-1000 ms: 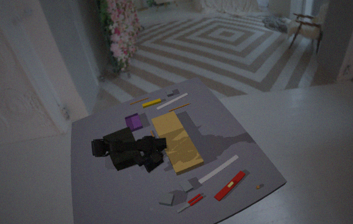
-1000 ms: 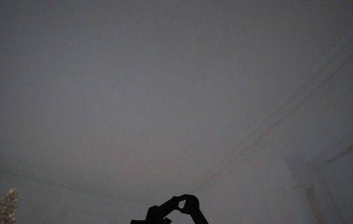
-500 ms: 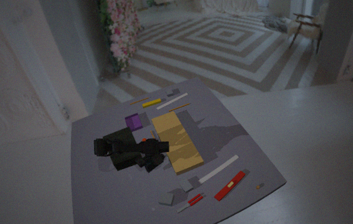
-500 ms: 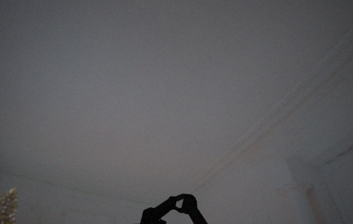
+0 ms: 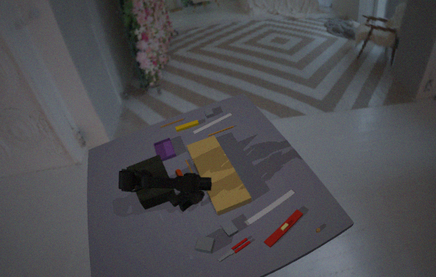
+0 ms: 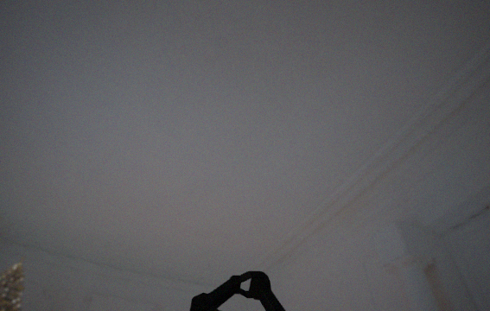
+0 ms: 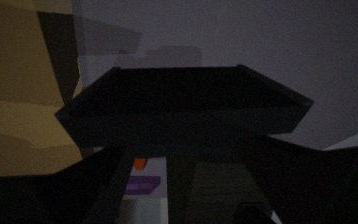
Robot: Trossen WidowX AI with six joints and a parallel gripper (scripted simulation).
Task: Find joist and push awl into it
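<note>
My gripper tip is 2 cm short of the stud finder. Also, from my gripper tip: purple tray (45 cm to the left, 6 cm below, 5 cm behind); then red level (37 cm ahead, 34 cm to the right, 6 cm below); then yellow bar (62 cm to the left, 15 cm ahead, 7 cm below).
</note>
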